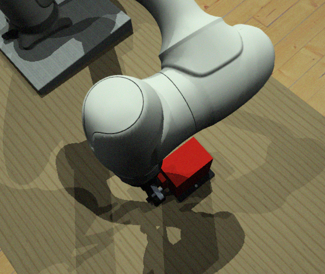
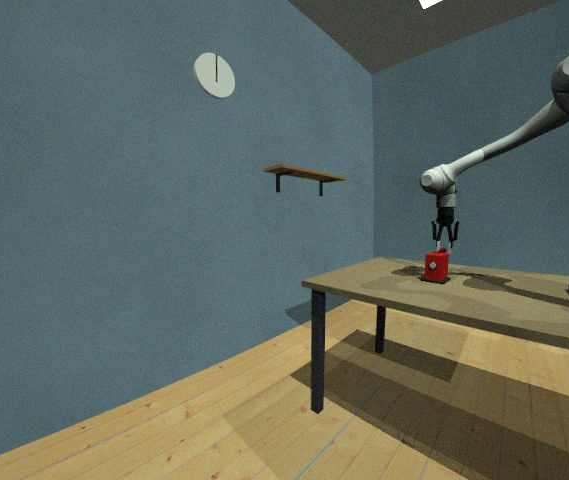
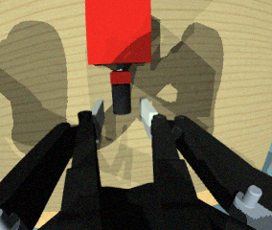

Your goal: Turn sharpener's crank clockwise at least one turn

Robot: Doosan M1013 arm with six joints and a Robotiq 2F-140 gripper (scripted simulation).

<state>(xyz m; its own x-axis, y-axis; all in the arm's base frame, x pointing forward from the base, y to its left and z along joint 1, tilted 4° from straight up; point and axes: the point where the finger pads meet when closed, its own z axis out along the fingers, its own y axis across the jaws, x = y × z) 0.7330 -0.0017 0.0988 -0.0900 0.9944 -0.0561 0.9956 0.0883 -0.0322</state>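
Now: the crank knob 20 mm to the left of my hand and 10 mm below it. Also, from my hand: sharpener crank: 20 mm to the left, 20 mm below.
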